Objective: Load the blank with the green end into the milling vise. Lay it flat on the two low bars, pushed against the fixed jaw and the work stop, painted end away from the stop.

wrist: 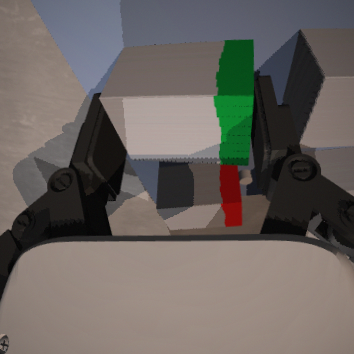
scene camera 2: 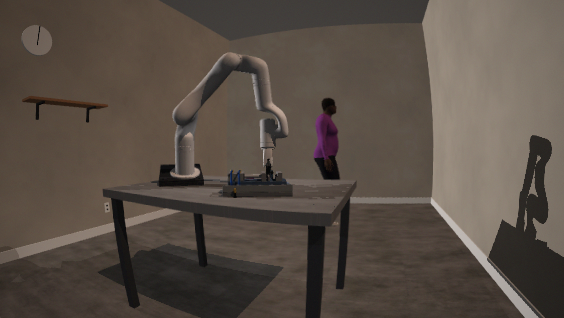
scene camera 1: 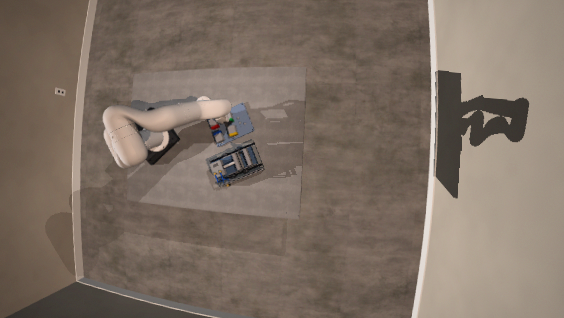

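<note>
The blank with the green end (scene camera 1: 231, 120) (wrist: 172, 125) is a pale grey block lying lengthwise between the fingers, its green end against the right finger in the wrist view. My gripper (scene camera 2: 268, 174) (wrist: 183, 106) is shut on it, one finger at the plain end and one at the green end. Whether the blank touches the blue tray (scene camera 1: 244, 119) under it, I cannot tell. The milling vise (scene camera 1: 215, 167) (scene camera 2: 257, 190) stands beside the tray, below it in the first scene view. The arm partly hides the gripper and blank there.
A red-ended blank (scene camera 1: 213, 126) (wrist: 231, 195) lies close to the held one. A blue-ended blank (scene camera 1: 218, 134) and a yellow-ended blank (scene camera 1: 233, 133) also lie on the tray. Another grey block (wrist: 332, 107) stands right of the right finger. A person (scene camera 2: 326, 137) stands behind the table (scene camera 2: 320, 212).
</note>
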